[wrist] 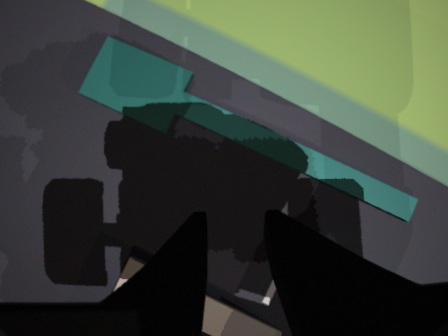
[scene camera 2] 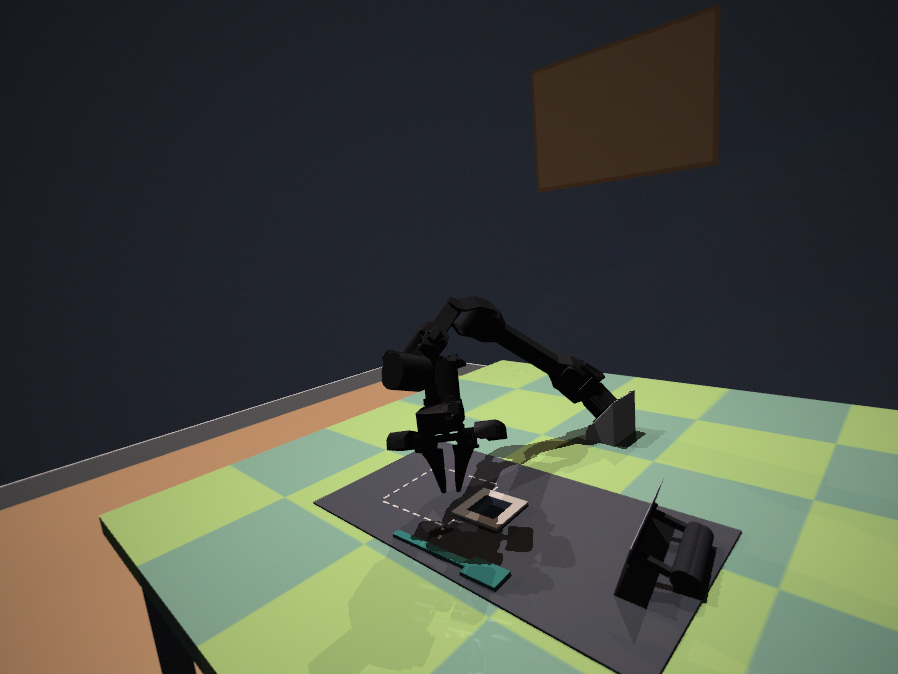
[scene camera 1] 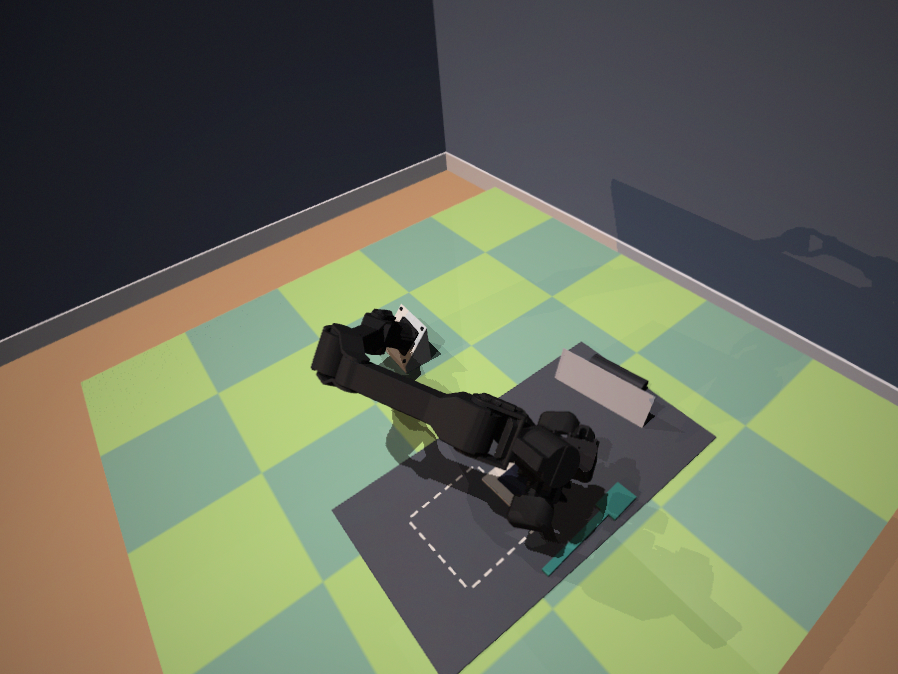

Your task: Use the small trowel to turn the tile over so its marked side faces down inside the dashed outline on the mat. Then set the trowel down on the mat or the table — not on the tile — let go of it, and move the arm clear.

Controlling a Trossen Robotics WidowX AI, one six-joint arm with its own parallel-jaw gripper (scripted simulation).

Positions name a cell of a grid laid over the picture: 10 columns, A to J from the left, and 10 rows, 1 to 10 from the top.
Scene:
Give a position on a teal trowel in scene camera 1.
G8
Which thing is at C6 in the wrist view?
A dark mat.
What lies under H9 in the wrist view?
My gripper.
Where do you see a teal trowel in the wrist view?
D3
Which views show my gripper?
The wrist view, scene camera 2 and scene camera 1: all of them.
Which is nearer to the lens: the tile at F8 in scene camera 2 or the teal trowel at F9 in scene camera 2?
The teal trowel.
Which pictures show the teal trowel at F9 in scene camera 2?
The wrist view, scene camera 2 and scene camera 1: all of them.

